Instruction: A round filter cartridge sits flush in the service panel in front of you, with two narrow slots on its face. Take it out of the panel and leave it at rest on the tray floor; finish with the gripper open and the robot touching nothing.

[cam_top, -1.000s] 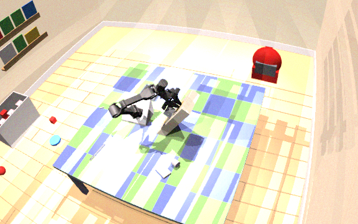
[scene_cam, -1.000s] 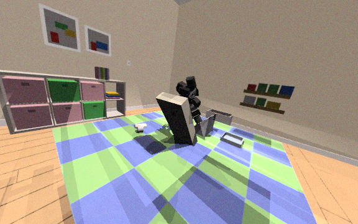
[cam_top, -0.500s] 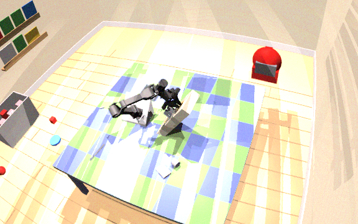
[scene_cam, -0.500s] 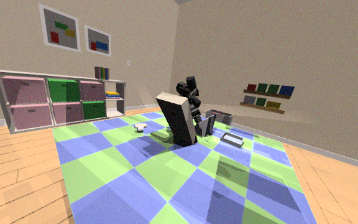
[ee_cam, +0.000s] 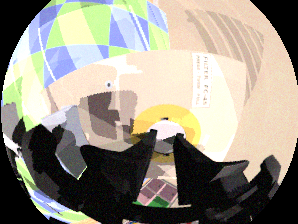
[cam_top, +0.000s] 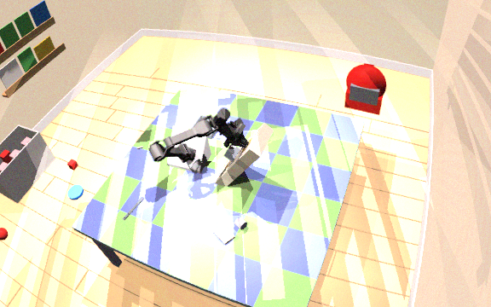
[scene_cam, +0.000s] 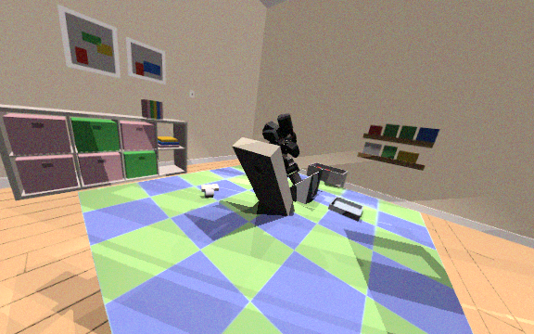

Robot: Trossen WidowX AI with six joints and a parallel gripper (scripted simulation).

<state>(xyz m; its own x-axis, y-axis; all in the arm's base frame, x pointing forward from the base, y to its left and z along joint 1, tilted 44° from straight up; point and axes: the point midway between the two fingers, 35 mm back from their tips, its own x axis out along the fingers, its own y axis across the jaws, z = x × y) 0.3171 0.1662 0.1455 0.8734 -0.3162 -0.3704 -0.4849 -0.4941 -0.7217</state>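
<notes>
Right now my gripper tip is 1 cm short of the round filter cartridge and 1 cm above it. Round my gripper tip: service panel 4 cm behind, 8 cm below; dark tray 44 cm behind, 26 cm to the left, 24 cm below.
</notes>
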